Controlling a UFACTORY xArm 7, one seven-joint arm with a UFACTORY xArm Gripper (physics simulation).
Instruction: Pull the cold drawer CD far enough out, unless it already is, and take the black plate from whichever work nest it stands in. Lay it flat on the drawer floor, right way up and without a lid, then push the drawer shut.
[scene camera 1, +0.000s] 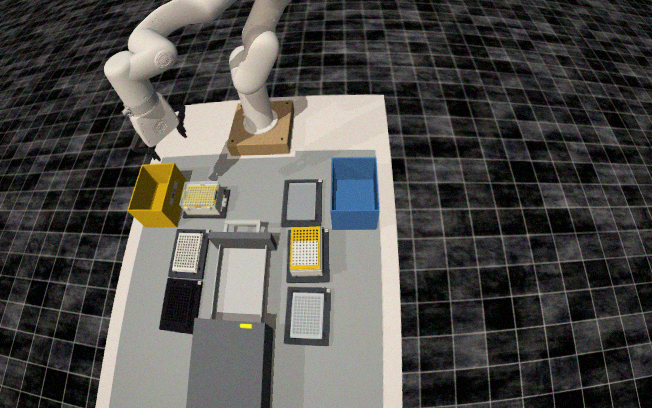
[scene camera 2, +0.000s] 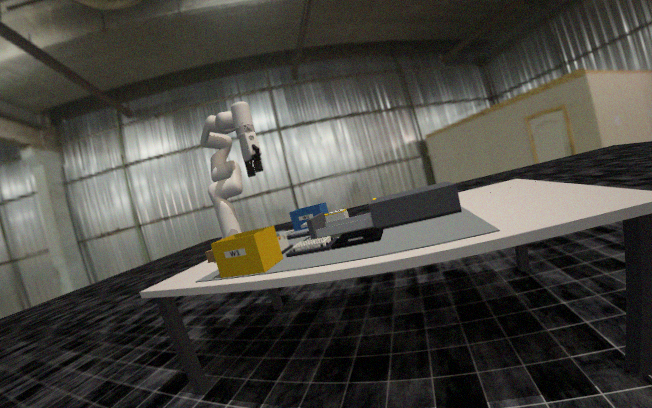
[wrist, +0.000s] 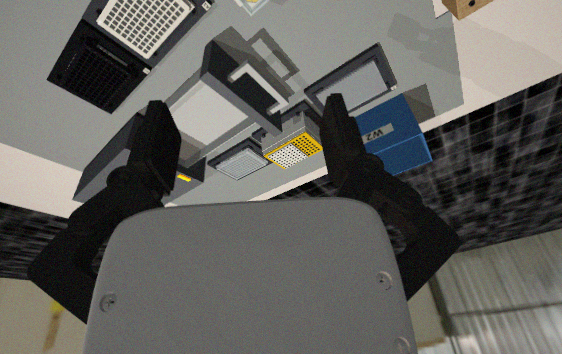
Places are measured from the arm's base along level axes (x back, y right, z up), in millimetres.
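Where they show: gripper, fingertip midpoint: (scene camera 1: 170, 146) (scene camera 2: 255, 174) (wrist: 249, 115); arm's base, link origin: (scene camera 1: 260, 121).
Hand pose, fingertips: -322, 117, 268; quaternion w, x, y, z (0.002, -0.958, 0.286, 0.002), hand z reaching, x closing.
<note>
Each offset is from my fingertips to the top centre of the thing, as dx, dy, dz. "spot": to the spot under its first point.
The black plate @(-345, +9, -296) (scene camera 1: 181, 306) (scene camera 2: 359, 236) (wrist: 97, 65) lies flat in a dark nest beside the drawer housing. No lid shows on it. The cold drawer CD @(spot: -237, -184, -305) (scene camera 1: 245, 280) (scene camera 2: 345, 226) (wrist: 205, 112) stands pulled out of its dark grey housing (scene camera 1: 227, 365) (scene camera 2: 415, 205), and its pale floor shows bare. Its white handle @(spot: -84, -161, -248) (scene camera 1: 243, 223) (wrist: 265, 86) is on the front panel. My gripper (scene camera 1: 172, 147) (scene camera 2: 255, 171) (wrist: 249, 115) is open and empty, high above the table near the yellow bin and the arm's base, far from the black plate.
A white plate @(-177, +24, -296) (scene camera 1: 188, 252) (wrist: 145, 22) sits next to the black one. A lidded yellow rack @(+3, +15, -245) (scene camera 1: 201, 197) stands beside yellow bin W1 @(-10, +175, -203) (scene camera 1: 157, 200) (scene camera 2: 250, 252). Across the drawer are a yellow-white rack @(-135, -352, -246) (scene camera 1: 306, 250) (wrist: 295, 150), a pale plate @(-313, -376, -296) (scene camera 1: 307, 316), an empty nest @(spot: -2, -270, -303) (scene camera 1: 285, 210) and blue bin W2 @(+52, -469, -203) (scene camera 1: 355, 220).
</note>
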